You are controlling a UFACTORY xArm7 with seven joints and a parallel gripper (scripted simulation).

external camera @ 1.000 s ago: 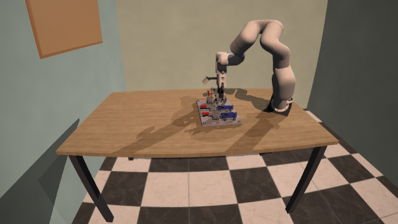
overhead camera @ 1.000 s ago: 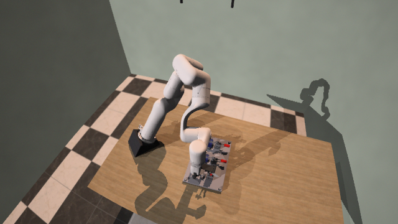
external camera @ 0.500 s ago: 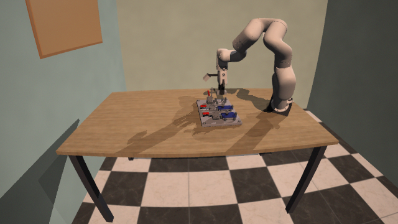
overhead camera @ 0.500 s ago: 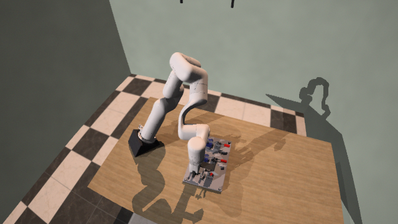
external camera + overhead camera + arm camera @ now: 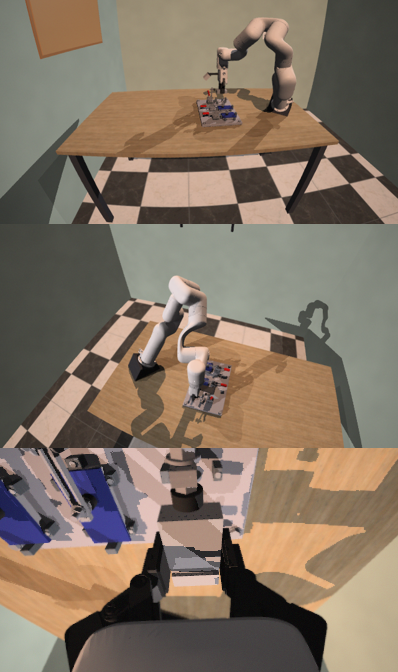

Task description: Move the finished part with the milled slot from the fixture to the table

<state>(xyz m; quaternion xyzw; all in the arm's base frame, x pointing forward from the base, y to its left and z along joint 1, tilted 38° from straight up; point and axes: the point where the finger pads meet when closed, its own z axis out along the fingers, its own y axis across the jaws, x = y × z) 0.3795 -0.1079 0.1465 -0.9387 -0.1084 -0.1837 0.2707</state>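
My hand is 4 cm past the blue blank, 10 cm to the right of it and 8 cm above it. From my hand the other things lie so: grey fixture plate: 1 cm ahead, 12 cm to the left, 10 cm below; grey finished part: 1 cm behind, 1 cm below.
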